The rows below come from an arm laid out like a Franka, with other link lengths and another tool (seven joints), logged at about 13 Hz.
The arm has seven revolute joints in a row. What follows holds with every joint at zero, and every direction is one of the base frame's. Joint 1 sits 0.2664 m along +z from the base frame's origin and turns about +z. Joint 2 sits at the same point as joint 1 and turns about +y. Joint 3 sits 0.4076 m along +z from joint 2 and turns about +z. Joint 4 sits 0.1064 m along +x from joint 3 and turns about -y. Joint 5 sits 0.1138 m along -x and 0.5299 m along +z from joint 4 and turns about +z. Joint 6 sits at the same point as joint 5 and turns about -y. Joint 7 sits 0.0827 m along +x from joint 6 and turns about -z. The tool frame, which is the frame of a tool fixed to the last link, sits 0.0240 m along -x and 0.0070 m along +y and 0.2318 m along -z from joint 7; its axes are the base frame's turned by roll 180.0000, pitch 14.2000 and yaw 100.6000 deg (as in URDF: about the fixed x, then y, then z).
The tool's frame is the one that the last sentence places.
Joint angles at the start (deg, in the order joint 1, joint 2, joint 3, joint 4, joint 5, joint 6, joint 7):
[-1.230, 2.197, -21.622, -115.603, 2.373, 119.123, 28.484]
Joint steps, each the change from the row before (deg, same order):
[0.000, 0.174, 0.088, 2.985, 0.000, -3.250, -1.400]
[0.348, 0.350, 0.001, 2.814, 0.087, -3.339, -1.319]
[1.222, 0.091, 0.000, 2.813, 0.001, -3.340, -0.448]
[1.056, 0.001, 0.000, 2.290, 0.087, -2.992, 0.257]
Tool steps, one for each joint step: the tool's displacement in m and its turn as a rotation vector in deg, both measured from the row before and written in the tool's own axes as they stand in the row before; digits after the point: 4 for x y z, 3 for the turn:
[-0.0023, 0.0051, -0.0250, 0.007, -0.132, -1.647]
[0.0010, 0.0015, -0.0221, 0.375, -0.236, -1.884]
[0.0100, -0.0034, -0.0275, 0.165, -0.159, -1.878]
[0.0086, -0.0051, -0.0233, 0.496, -0.092, -1.020]

